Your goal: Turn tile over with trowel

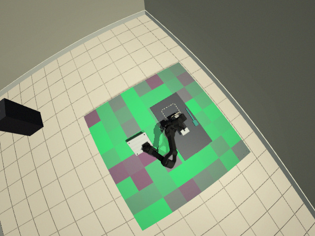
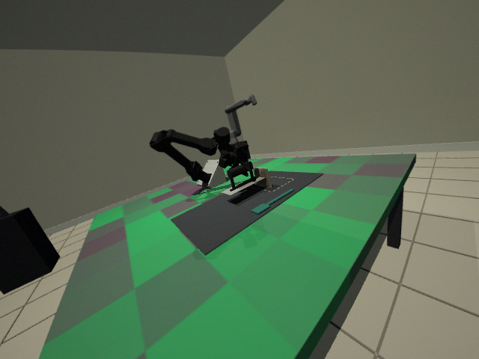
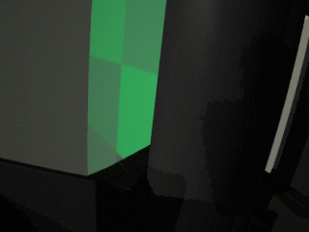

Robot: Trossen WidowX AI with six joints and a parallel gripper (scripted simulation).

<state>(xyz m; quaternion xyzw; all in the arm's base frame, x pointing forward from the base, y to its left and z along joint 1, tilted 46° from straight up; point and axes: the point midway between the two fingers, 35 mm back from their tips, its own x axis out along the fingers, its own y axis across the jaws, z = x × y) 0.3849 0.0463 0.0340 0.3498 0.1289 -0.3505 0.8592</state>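
Right now my gripper tip is 90 mm to the right of the cream tile, 50 mm above it and 20 mm past it. Also, from my gripper tip: dark grey mat 120 mm below, 10 mm to the right, 10 mm behind; teal trowel 130 mm ahead, 100 mm below, 30 mm to the right.
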